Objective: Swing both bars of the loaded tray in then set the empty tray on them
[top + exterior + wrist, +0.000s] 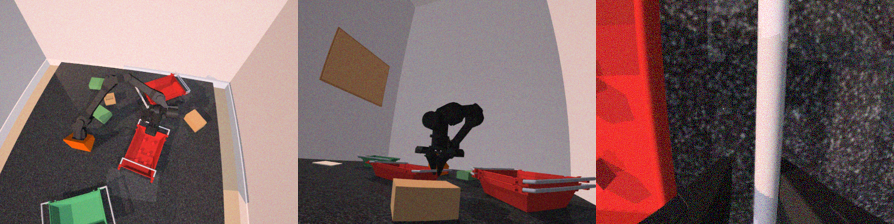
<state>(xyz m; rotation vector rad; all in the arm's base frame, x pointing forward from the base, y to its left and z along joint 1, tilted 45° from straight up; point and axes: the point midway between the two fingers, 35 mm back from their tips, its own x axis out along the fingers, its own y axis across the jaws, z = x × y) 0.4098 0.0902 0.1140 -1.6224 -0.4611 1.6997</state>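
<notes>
Now: the green tray 53 cm to the right of my gripper tip and 33 cm behind it. The rest, counted from my gripper tip: tan box (27 cm ahead, 8 cm to the left, 1 cm below).
</notes>
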